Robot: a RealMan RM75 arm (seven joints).
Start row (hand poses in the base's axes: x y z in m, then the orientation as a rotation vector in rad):
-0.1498 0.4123 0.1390 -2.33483 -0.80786 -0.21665
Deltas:
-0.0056 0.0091 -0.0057 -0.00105 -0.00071 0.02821
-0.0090 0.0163 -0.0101 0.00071 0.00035 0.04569
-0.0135 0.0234 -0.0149 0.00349 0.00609 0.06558
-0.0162 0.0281 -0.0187 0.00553 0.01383 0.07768
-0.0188 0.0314 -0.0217 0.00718 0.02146 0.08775
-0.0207 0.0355 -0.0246 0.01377 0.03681 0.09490
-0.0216 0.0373 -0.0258 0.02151 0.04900 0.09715
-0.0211 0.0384 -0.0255 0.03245 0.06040 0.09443
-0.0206 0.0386 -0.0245 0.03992 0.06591 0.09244
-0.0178 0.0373 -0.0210 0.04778 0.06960 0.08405
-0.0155 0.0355 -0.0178 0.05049 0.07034 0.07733
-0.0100 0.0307 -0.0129 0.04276 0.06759 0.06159
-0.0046 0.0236 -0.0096 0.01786 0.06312 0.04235
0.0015 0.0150 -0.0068 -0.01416 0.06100 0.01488
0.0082 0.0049 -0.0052 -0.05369 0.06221 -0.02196
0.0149 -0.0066 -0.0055 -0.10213 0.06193 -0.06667
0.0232 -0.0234 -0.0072 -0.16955 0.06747 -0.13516
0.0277 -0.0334 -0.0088 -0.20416 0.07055 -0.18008
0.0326 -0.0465 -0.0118 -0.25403 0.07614 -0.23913
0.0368 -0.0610 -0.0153 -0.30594 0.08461 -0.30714
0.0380 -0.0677 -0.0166 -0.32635 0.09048 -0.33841
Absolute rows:
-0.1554 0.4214 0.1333 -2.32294 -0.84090 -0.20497
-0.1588 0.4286 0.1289 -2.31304 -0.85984 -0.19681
-0.1633 0.4357 0.1241 -2.30059 -0.87884 -0.18247
-0.1660 0.4404 0.1203 -2.29232 -0.88813 -0.16888
-0.1686 0.4437 0.1173 -2.28533 -0.89524 -0.15619
-0.1705 0.4478 0.1144 -2.27457 -0.89370 -0.13755
-0.1714 0.4496 0.1132 -2.26534 -0.88785 -0.12522
-0.1709 0.4507 0.1135 -2.25564 -0.87587 -0.11718
-0.1704 0.4509 0.1145 -2.24926 -0.86868 -0.11440
-0.1676 0.4496 0.1180 -2.24577 -0.85516 -0.11660
-0.1653 0.4478 0.1212 -2.24643 -0.84649 -0.11960
-0.1598 0.4430 0.1261 -2.26128 -0.83248 -0.12660
-0.1544 0.4359 0.1294 -2.29370 -0.82019 -0.13078
-0.1483 0.4273 0.1322 -2.33620 -0.79899 -0.13305
-0.1416 0.4172 0.1338 -2.38936 -0.76667 -0.13253
-0.1349 0.4057 0.1335 -2.45399 -0.72700 -0.13363
-0.1266 0.3889 0.1318 -2.54480 -0.65847 -0.13042
-0.1221 0.3789 0.1302 -2.59450 -0.60970 -0.13257
-0.1172 0.3658 0.1272 -2.66252 -0.54369 -0.13156
-0.1130 0.3513 0.1237 -2.73347 -0.46255 -0.12976
-0.1118 0.3446 0.1224 -2.76176 -0.42264 -0.12775

